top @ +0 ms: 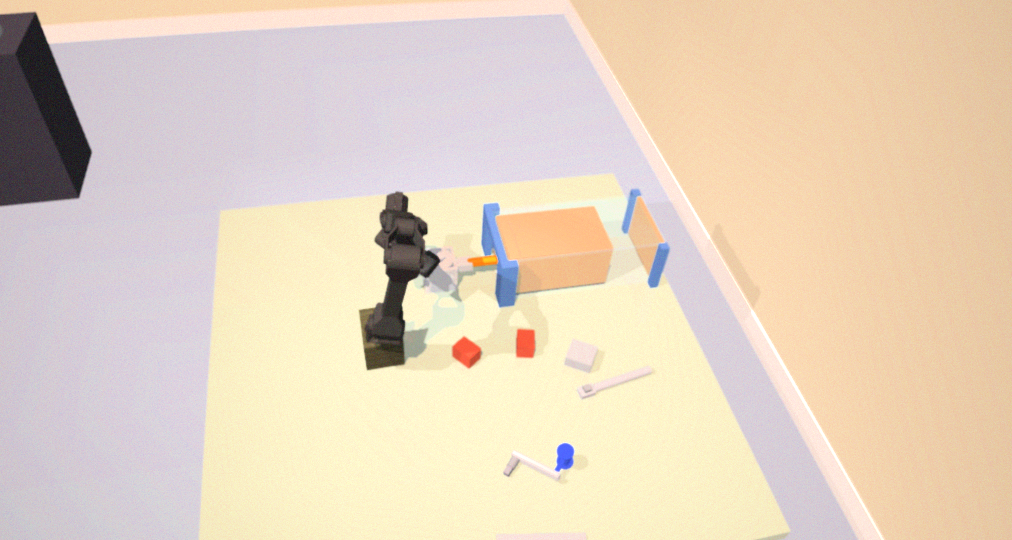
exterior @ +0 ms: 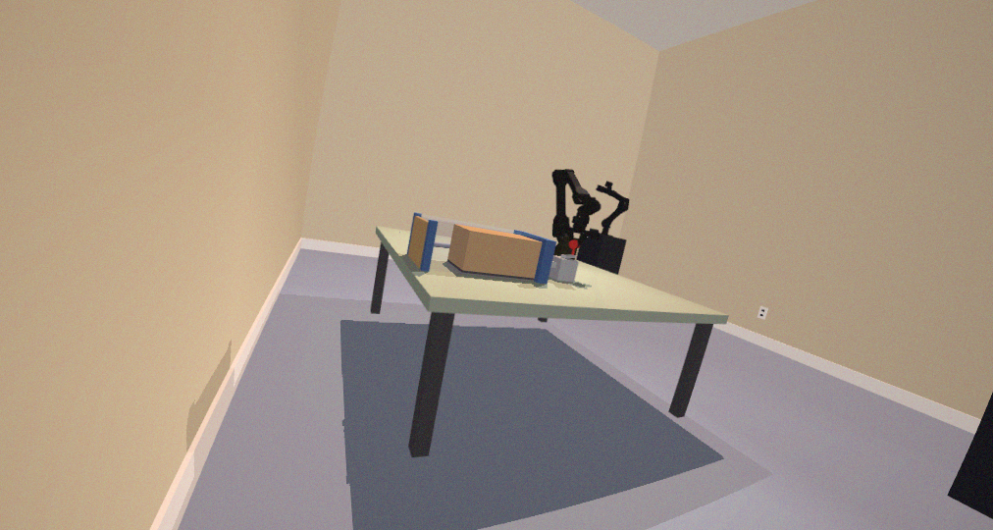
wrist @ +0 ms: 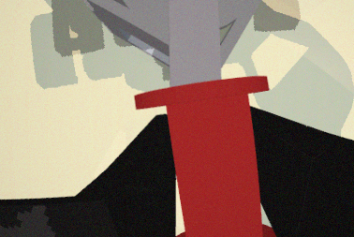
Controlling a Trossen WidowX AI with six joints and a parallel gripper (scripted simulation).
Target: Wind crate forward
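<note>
Now: gripper tip 100 mm above the winch, 60 mm short of it and 40 mm to the right of it. Also, from my gripper tip: red spool grip: 10 mm to the right, 10 mm behind; then blue steel frame: 230 mm ahead, 40 mm to the left, 30 mm below; then red-knobbed handle: 30 mm below, 20 mm ahead, 10 mm to the left.
</note>
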